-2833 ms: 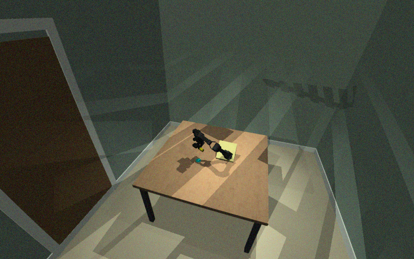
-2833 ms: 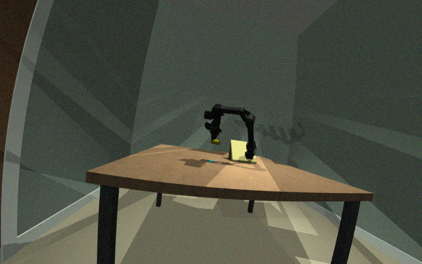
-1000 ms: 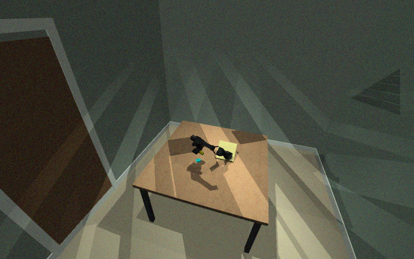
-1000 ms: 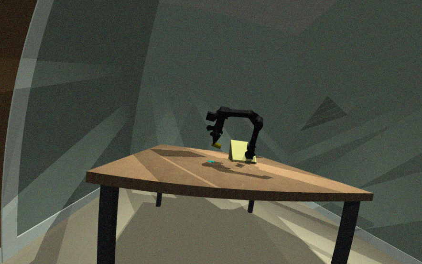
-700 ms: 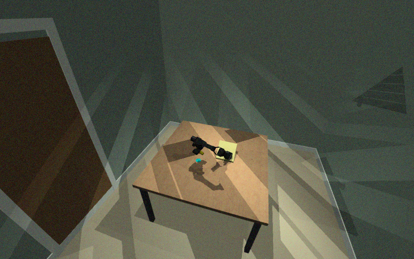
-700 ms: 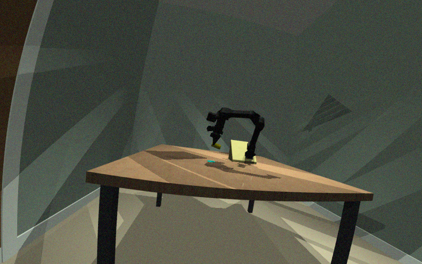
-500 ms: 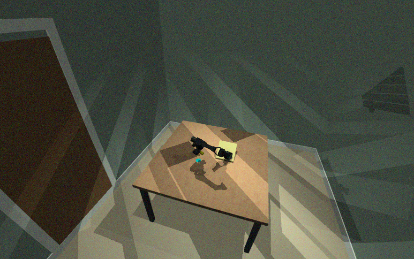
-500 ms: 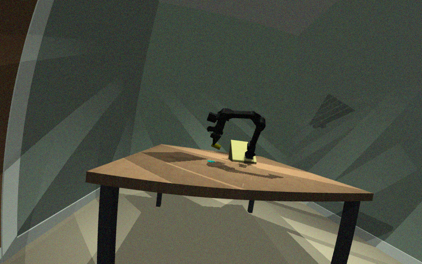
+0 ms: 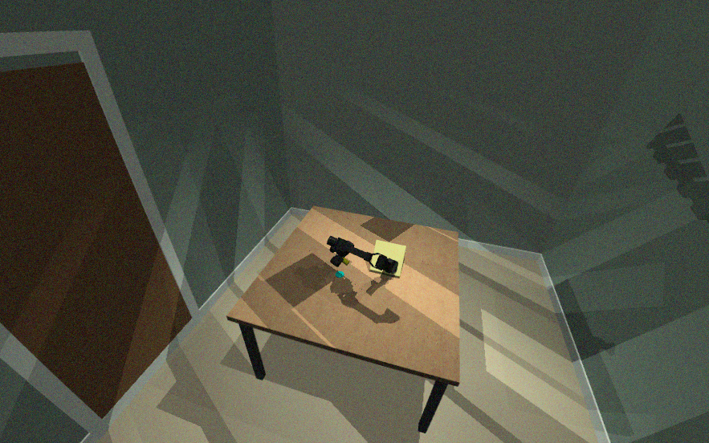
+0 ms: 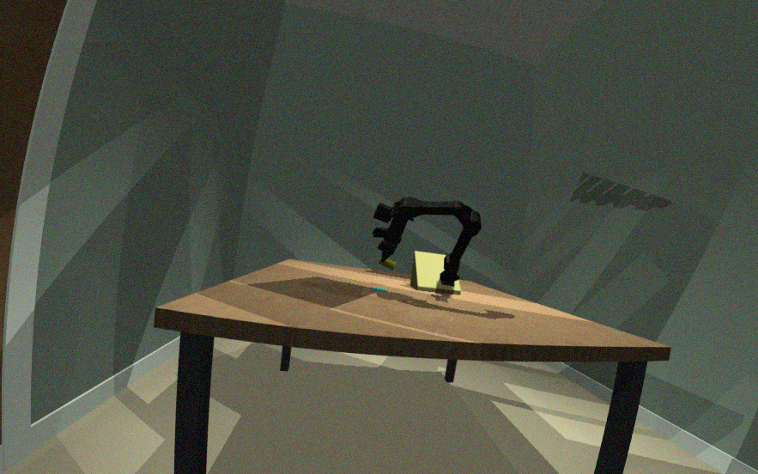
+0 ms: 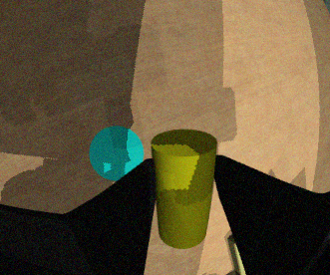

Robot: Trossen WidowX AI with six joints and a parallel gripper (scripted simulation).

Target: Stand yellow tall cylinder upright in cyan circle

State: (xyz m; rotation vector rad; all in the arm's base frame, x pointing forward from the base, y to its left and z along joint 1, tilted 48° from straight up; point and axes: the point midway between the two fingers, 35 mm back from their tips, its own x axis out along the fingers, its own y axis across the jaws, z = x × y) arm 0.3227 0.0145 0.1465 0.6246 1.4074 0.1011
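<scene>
My gripper tip is 30 mm to the right of the cyan circle and 120 mm above it. The rest, counted from my gripper tip: yellow cylinder (20 mm behind, 10 mm below).
</scene>
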